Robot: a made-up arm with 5 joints.
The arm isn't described. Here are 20 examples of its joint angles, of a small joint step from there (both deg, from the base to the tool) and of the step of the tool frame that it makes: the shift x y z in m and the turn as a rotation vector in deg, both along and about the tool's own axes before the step.
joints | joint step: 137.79 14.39 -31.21 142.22 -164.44 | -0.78 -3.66 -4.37 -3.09 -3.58
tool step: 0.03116 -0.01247 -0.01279 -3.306 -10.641 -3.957
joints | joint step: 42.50 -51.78 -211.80 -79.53 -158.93 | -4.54 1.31 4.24 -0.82 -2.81
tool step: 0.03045 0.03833 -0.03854 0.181 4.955 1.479
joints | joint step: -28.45 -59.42 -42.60 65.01 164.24 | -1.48 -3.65 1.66 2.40 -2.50
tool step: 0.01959 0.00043 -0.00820 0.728 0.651 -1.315
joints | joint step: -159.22 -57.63 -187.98 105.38 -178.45 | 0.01 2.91 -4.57 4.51 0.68
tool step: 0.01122 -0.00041 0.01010 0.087 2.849 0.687
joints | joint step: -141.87 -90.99 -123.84 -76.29 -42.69 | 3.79 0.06 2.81 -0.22 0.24
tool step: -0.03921 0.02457 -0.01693 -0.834 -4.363 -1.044
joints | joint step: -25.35 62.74 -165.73 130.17 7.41 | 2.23 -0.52 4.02 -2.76 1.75
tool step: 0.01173 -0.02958 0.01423 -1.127 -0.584 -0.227
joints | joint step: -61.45 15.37 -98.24 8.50 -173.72 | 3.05 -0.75 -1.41 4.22 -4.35
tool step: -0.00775 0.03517 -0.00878 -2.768 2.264 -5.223
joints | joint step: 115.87 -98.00 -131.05 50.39 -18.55 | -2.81 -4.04 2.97 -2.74 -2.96
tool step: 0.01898 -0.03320 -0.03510 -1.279 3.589 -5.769
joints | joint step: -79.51 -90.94 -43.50 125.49 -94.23 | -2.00 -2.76 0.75 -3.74 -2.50
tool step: 0.00227 -0.00749 -0.00039 -5.684 -0.957 -0.539
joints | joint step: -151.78 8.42 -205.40 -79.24 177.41 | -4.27 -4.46 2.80 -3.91 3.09
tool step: -0.00279 0.01410 0.02781 -4.118 -5.644 3.755
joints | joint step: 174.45 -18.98 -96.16 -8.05 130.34 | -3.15 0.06 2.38 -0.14 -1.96
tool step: 0.02639 0.00424 0.00348 -0.084 3.523 -3.631
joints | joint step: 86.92 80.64 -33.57 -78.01 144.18 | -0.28 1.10 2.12 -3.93 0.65
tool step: 0.00981 0.00592 -0.01608 0.531 -0.494 0.889
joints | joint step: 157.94 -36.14 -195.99 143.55 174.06 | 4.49 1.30 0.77 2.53 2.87
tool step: -0.00649 -0.03283 0.01911 -4.829 4.232 2.576
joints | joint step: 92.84 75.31 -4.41 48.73 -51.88 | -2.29 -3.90 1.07 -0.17 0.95
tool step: -0.00046 -0.00678 -0.00775 -1.084 3.450 -0.130
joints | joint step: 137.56 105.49 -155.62 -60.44 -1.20 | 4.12 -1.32 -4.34 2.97 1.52
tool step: 0.03913 -0.05183 0.02875 3.802 2.718 3.057
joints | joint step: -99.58 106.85 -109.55 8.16 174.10 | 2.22 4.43 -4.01 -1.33 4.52
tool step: 0.01074 0.01864 0.02400 0.251 -0.896 2.308
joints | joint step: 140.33 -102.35 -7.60 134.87 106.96 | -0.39 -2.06 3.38 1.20 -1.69
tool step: -0.00270 -0.00938 0.01861 -2.469 0.534 -1.340
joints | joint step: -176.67 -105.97 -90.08 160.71 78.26 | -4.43 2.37 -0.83 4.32 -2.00
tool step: -0.03024 -0.01685 -0.00381 -6.236 1.025 1.744
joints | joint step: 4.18 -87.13 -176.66 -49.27 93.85 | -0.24 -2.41 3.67 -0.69 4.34
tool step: -0.00316 -0.00004 0.00706 -0.585 -0.115 4.503
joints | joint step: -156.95 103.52 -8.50 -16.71 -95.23 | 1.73 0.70 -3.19 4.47 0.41
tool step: -0.00636 0.01743 0.00536 2.121 -1.520 0.089
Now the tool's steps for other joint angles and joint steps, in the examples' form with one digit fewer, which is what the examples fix.
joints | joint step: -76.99 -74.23 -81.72 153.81 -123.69 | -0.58 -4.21 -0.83 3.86 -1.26
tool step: 0.0262 -0.0356 0.0143 -0.96 -0.69 -0.68
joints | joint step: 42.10 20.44 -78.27 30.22 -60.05 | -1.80 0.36 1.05 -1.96 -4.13
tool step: -0.0205 0.0052 0.0077 -0.88 -0.49 -2.54
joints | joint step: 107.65 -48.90 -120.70 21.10 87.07 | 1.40 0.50 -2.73 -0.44 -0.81
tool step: 0.0071 -0.0151 -0.0092 2.71 -0.55 0.40
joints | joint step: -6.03 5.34 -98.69 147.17 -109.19 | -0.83 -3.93 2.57 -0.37 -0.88
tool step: 0.0022 -0.0252 0.0098 -1.85 0.04 -0.38
